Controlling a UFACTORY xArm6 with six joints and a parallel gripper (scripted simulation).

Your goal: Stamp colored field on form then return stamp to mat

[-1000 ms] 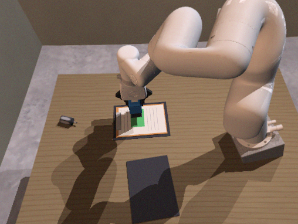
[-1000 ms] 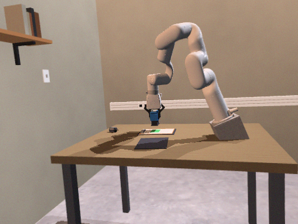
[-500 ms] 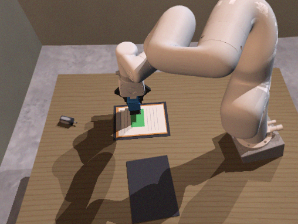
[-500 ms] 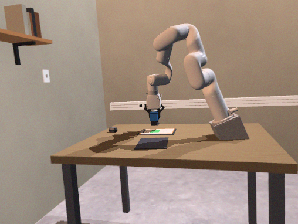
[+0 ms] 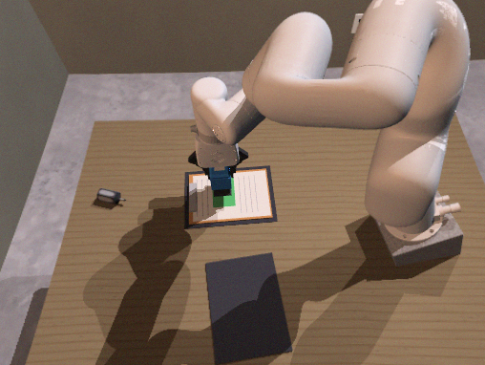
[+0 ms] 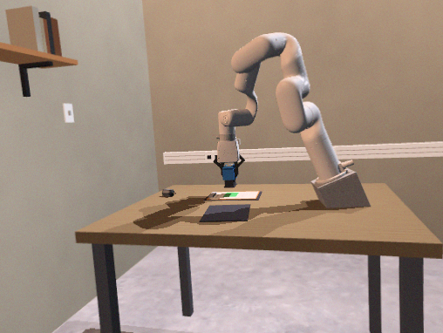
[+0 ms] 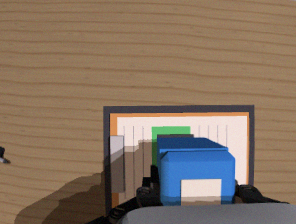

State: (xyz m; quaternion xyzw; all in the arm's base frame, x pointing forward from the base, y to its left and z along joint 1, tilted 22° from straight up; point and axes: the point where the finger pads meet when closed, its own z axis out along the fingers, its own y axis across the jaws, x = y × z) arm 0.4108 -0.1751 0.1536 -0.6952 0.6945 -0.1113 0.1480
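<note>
The blue stamp lies 2 cm below my hand. From my hand the other things lie so: dark object 30 cm ahead, 9 cm below; dark mat 4 cm behind, 31 cm to the left, 11 cm below; form 1 cm to the left, 10 cm below.
</note>
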